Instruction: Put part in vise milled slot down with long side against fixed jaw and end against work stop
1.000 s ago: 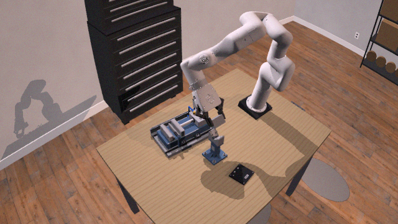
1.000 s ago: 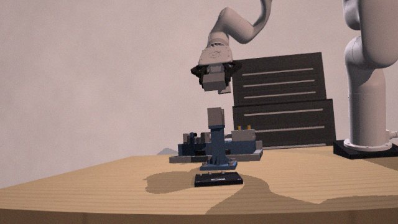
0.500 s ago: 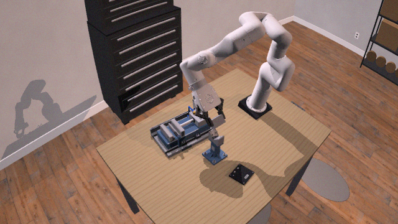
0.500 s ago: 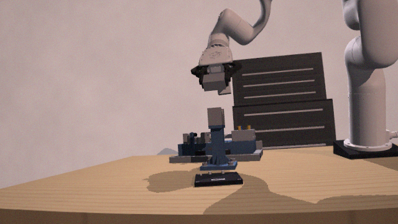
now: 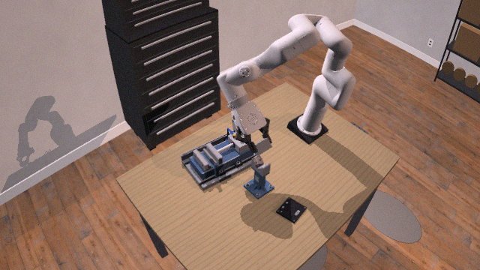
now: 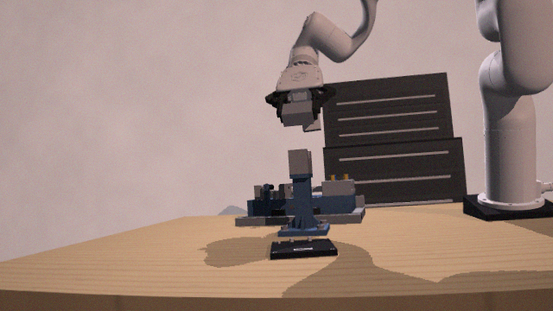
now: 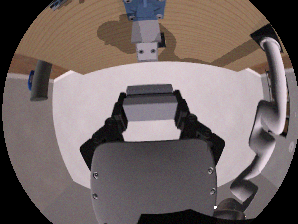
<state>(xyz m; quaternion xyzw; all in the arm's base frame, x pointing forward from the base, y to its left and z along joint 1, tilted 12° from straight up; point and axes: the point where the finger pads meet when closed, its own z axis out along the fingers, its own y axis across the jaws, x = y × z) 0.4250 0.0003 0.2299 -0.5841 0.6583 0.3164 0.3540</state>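
Right now my hand is 10 mm above the part. Also, from my hand: air cylinder 180 mm to the right, 160 mm below, 80 mm behind; then white cylinder rod 190 mm to the right, 160 mm below, 10 mm behind.
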